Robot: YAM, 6 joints.
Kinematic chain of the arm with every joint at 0, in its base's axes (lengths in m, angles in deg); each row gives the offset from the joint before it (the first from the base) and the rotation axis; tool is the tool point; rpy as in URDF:
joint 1: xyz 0 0 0.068 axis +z
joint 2: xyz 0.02 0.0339 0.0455 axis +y
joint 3: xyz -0.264 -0.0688 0 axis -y
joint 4: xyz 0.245 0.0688 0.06 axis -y
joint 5: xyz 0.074 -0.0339 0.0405 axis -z
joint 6: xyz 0.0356 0 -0.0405 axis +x
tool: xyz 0 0 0 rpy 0 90 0
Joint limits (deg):
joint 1: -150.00..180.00
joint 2: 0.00..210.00
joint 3: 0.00..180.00
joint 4: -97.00..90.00
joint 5: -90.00..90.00
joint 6: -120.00..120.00
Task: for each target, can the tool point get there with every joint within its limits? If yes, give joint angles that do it. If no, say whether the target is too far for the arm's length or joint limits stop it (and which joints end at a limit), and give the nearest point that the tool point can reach.
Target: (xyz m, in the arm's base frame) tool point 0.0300 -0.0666 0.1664
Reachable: yes | joints -39.65 20.98 15.62 -56.16 64.65 9.83
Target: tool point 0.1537 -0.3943 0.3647
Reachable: yes | joints -73.18 122.40 134.26 -79.62 -68.04 -23.68
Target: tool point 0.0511 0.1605 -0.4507
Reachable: no: joint limits stop it (at a limit: joint 2) | nearest point 0.0554 0.1740 -0.3743 | short by 0.078 m
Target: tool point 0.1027 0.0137 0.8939
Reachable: no: too far | nearest point 0.0859 0.0115 0.7358 | short by 0.159 m
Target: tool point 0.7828 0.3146 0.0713
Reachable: no: too far | nearest point 0.5985 0.2405 0.0815 | short by 0.199 m
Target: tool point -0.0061 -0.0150 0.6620
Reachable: yes | joints -18.46 61.24 132.19 -32.38 26.94 -24.25
